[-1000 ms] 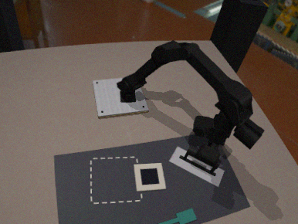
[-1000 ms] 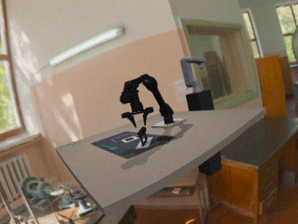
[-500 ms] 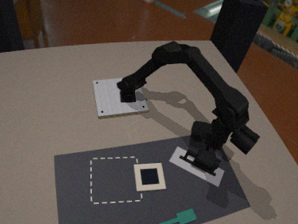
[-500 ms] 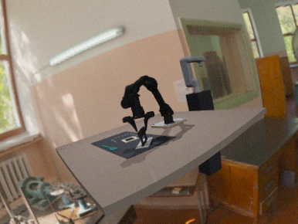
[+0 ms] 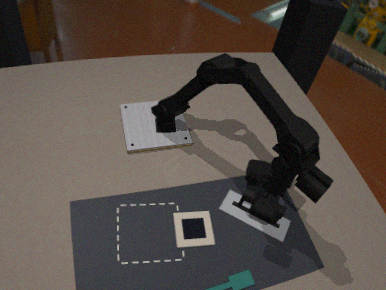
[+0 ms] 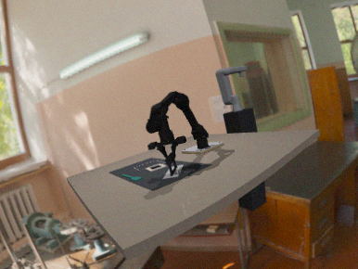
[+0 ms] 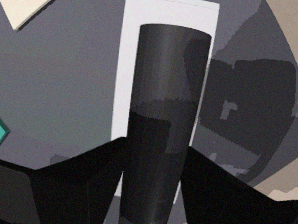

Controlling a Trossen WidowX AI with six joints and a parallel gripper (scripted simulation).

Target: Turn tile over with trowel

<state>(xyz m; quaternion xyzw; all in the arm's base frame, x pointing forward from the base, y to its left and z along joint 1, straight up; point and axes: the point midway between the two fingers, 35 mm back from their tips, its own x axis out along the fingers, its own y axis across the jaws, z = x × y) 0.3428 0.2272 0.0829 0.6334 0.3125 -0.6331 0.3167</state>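
My gripper tip is 30 mm above the trowel, 20 mm to the left of it and 10 mm past it. The rest, counted from my gripper tip: tile: 180 mm to the right, 60 mm below, 20 mm ahead; dark mat: 180 mm to the right, 80 mm below, 50 mm ahead; teal strip: 190 mm ahead, 140 mm to the right, 60 mm below.
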